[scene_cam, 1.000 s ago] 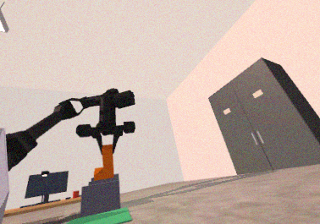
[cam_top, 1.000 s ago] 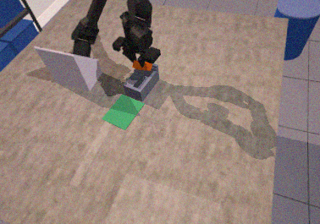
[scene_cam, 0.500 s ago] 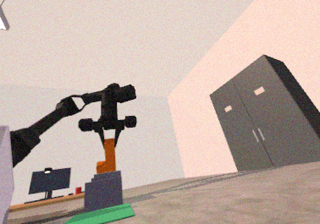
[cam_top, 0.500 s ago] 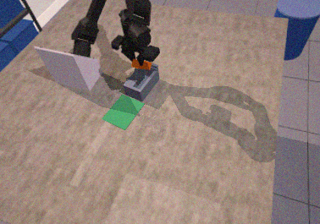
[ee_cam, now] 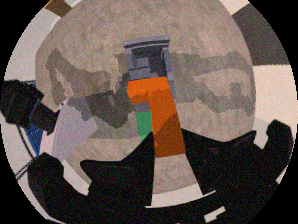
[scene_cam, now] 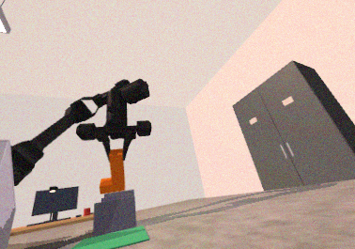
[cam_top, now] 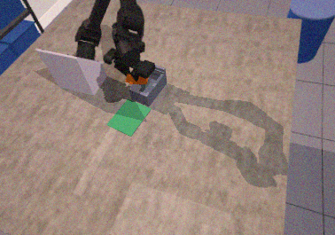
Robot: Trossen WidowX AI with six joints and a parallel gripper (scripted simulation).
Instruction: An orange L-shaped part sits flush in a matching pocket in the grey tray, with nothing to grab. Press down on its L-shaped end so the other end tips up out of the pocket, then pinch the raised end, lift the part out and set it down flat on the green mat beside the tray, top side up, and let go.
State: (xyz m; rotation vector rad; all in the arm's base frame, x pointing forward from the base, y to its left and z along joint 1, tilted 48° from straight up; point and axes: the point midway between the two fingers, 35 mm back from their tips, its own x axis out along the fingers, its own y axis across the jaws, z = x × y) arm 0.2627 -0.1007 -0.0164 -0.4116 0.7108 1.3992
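The green mat lies 17 cm below my gripper tip, 7 cm to the right of it and 2 cm behind it. The rest, counted from my gripper tip: orange L-shaped part: 3 cm to the left, 3 cm below, 1 cm behind.
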